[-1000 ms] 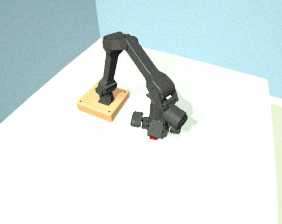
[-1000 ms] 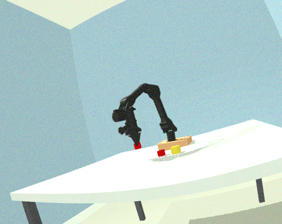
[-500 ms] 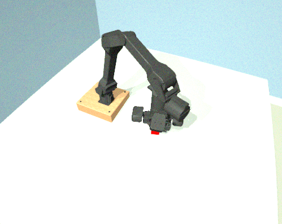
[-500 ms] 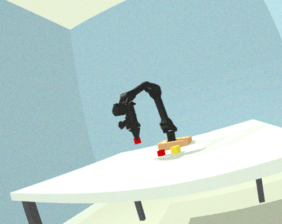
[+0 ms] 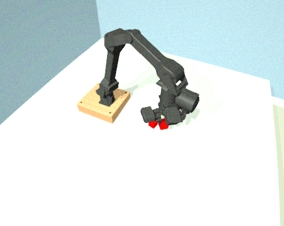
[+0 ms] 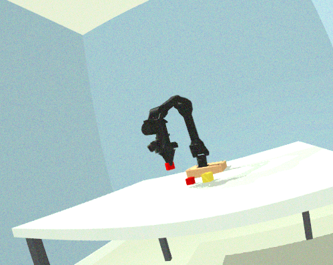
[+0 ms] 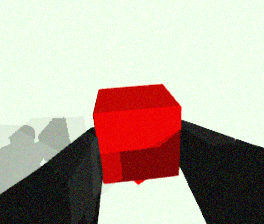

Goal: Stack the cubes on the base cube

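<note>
Right now the yellow cube is 15 cm to the left of my gripper tip, 10 cm below it and 3 cm behind it.
</note>
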